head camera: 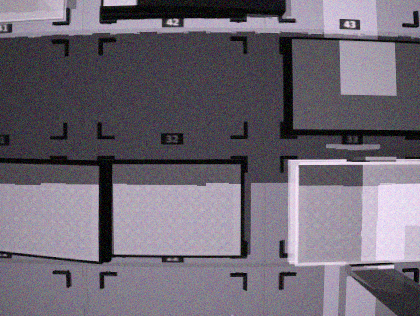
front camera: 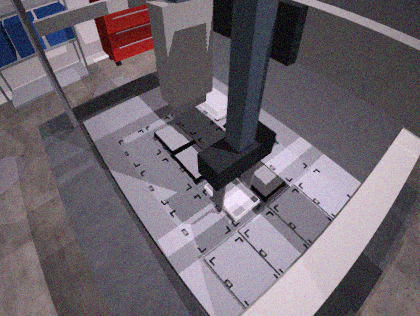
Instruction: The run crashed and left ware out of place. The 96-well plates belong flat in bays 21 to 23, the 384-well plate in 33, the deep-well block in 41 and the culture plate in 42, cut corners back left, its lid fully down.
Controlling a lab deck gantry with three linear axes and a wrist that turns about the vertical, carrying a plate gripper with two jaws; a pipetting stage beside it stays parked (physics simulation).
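Frame: origin at the robot's base, x ahead, y left, z up, level; centimetres.
Where they show: gripper, fingertip midpoint: (head camera: 367,211) (front camera: 231,194); robot's base at its link origin: (front camera: 119,142).
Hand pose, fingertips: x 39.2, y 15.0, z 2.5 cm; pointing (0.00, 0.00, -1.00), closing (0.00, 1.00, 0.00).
Things, the pixels of their top centre, and the offset from my fingertips. "*": a spot on its surface instead.
- black slab at a spot on its surface: (head camera: 200,7) * dz -0.7, dx -13.8, dy +17.1 cm
- tall white block at its top centre: (front camera: 215,98) dz +1.7, dx -32.8, dy +21.4 cm
My gripper (front camera: 236,193) (head camera: 378,212) is shut on a clear, white-rimmed plate (front camera: 240,201) (head camera: 327,215) and holds it level at bay 23; I cannot tell if its base touches the deck. A black-edged plate (front camera: 173,137) (head camera: 47,215) at bay 21 reaches right toward bay 22, its right end seemingly raised. It meets a black-edged plate (front camera: 188,159) (head camera: 175,215) in bay 22. A black-edged plate (front camera: 267,182) (head camera: 320,85) lies in bay 33. A black slab (head camera: 200,7) with a pale corner reaches past the right mark of bay 42. A tall white block (front camera: 217,104) stands at bay 41.
The gantry column (front camera: 250,75) and gripper body hide much of the deck's back in the front view. A grey upright housing (front camera: 187,65) stands behind the deck. A pale rail (front camera: 345,230) crosses the front right. A red drawer cabinet (front camera: 127,32) stands beyond.
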